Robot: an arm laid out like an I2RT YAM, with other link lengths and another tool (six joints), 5 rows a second.
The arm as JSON. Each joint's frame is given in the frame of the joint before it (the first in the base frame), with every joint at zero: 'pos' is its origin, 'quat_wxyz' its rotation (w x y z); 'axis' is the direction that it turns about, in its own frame. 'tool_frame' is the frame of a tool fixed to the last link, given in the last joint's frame.
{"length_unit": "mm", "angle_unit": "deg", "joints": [
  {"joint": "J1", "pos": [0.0, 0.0, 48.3], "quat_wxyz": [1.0, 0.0, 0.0, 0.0], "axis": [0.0, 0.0, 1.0]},
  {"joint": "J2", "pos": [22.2, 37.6, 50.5], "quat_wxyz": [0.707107, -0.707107, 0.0, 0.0], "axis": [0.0, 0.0, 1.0]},
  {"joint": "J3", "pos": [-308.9, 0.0, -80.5], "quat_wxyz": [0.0, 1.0, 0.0, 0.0], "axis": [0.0, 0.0, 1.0]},
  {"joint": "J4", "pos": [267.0, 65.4, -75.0], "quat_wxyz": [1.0, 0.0, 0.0, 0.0], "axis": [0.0, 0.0, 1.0]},
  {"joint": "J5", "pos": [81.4, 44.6, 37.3], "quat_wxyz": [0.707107, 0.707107, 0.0, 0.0], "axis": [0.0, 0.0, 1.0]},
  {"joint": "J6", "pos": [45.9, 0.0, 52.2], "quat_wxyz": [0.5, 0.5, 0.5, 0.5], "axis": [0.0, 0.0, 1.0]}
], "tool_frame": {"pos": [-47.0, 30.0, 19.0], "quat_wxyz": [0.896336, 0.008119, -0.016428, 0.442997]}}
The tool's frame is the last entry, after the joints.
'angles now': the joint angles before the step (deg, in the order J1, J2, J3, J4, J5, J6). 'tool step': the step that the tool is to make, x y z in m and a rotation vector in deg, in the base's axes. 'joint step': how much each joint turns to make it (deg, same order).
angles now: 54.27, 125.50, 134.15, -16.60, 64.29, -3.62
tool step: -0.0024, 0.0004, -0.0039, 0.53, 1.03, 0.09
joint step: 0.13, 0.04, 0.18, -2.67, -0.14, 2.62
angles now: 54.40, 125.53, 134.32, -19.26, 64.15, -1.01
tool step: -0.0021, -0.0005, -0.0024, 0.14, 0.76, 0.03
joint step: 0.09, -0.11, 0.00, -1.88, -0.08, 1.60
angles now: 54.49, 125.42, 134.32, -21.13, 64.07, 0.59
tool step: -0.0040, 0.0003, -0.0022, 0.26, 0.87, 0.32
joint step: 0.26, -0.20, -0.03, -2.14, -0.25, 1.87
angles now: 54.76, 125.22, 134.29, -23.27, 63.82, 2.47
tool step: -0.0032, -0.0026, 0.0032, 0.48, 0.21, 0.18
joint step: 0.06, -0.76, -0.40, -0.91, -0.23, 0.91
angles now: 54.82, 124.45, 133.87, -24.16, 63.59, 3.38
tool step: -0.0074, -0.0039, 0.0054, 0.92, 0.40, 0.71
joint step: 0.26, -1.58, -1.17, -1.29, -0.66, 1.57
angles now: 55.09, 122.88, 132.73, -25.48, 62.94, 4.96
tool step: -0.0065, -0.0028, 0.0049, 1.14, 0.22, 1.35
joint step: 0.18, -1.62, -1.63, -0.10, -1.36, 1.04
